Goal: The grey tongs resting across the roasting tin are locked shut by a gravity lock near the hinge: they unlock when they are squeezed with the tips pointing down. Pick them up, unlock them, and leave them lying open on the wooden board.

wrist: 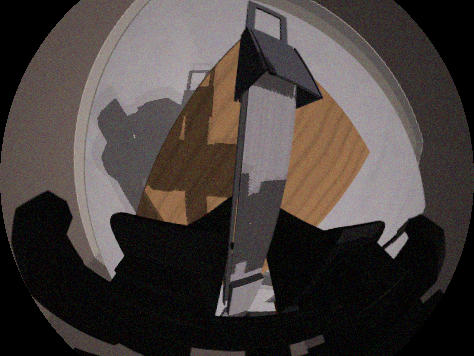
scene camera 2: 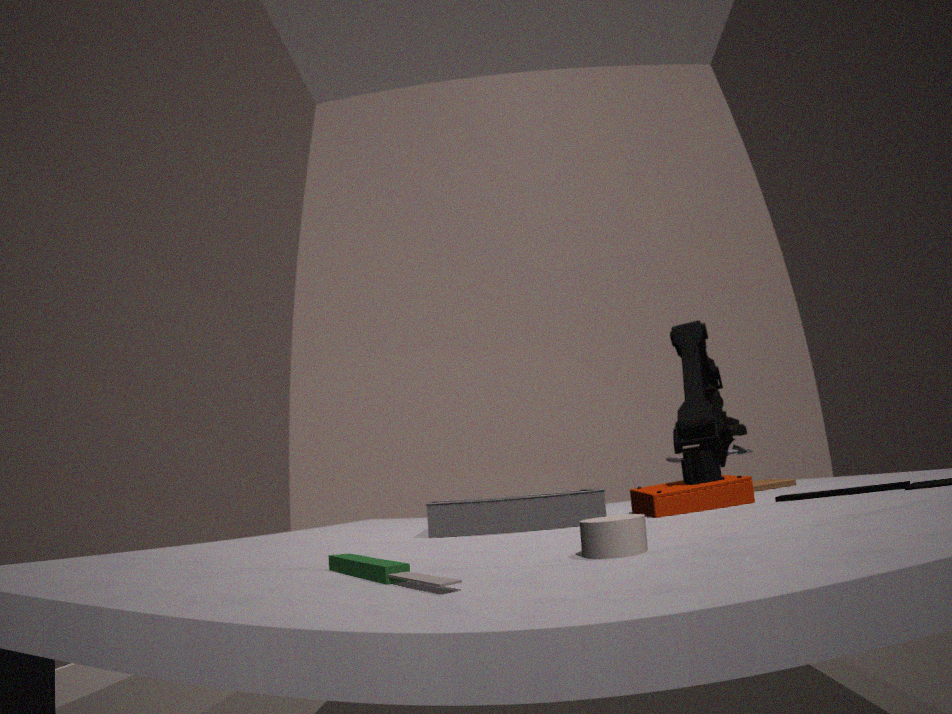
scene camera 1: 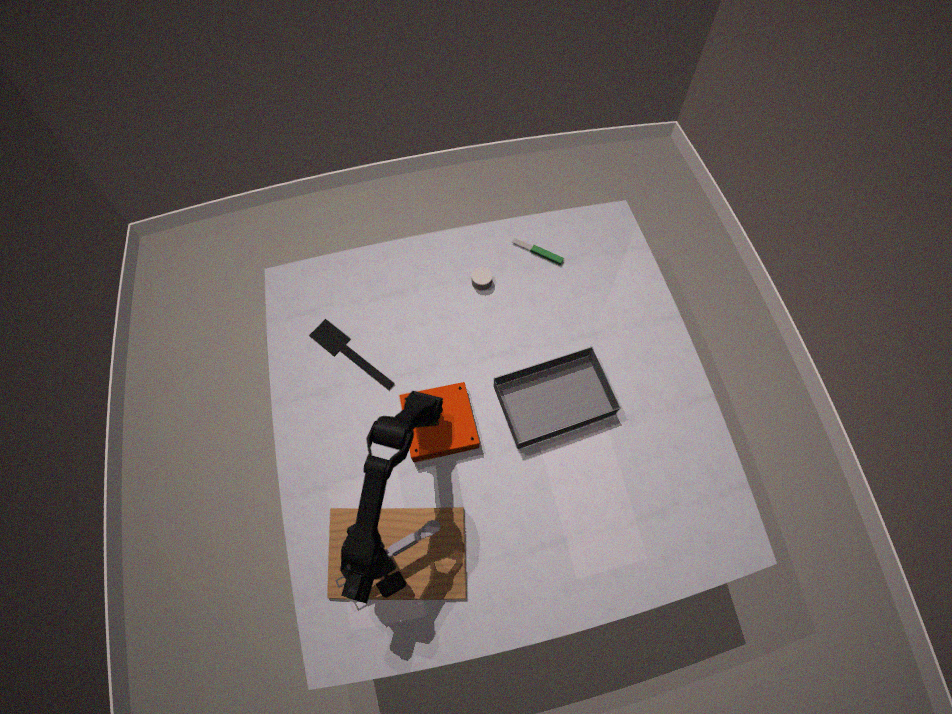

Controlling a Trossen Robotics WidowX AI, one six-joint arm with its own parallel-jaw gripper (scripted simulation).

Labels:
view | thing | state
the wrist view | my gripper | -
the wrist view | wooden board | -
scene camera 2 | my gripper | -
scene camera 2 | white cylinder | -
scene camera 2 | green-handled knife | -
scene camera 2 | roasting tin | -
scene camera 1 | my gripper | -
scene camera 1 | black spatula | -
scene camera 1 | wooden board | -
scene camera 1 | roasting tin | -

